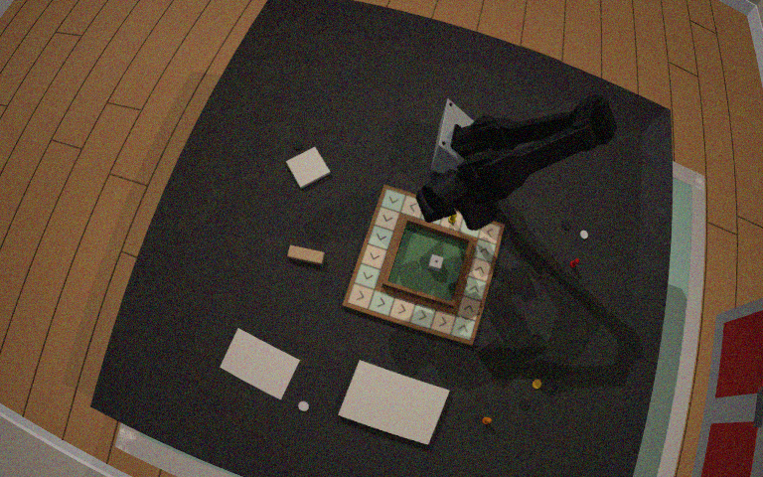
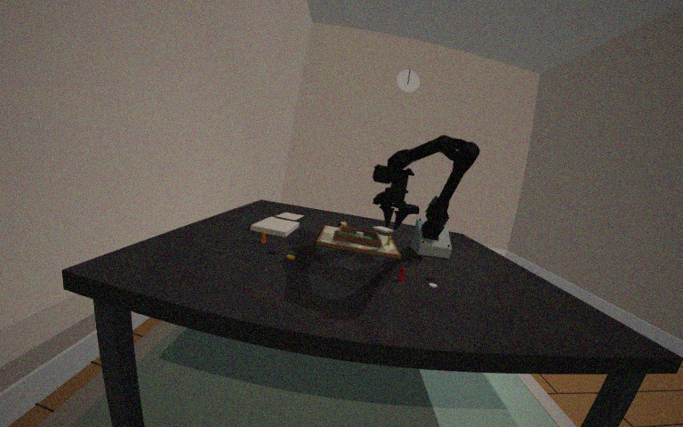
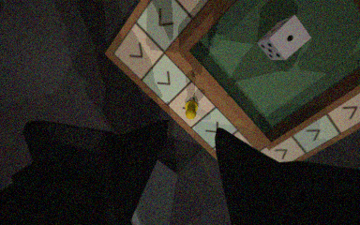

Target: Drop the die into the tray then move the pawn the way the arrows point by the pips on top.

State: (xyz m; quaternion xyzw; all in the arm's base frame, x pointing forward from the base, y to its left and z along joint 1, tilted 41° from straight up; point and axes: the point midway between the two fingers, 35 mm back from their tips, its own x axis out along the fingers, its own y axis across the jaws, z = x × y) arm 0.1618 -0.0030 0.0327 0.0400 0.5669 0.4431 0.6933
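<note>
Now: gripper tip 50 mm above the yellow pawn. The rest, counted from my gripper tip: green tray (110 mm ahead, 30 mm to the right, 70 mm below); white die (110 mm ahead, 10 mm to the right, 50 mm below); red pawn (20 mm ahead, 320 mm to the left, 60 mm below).
</note>
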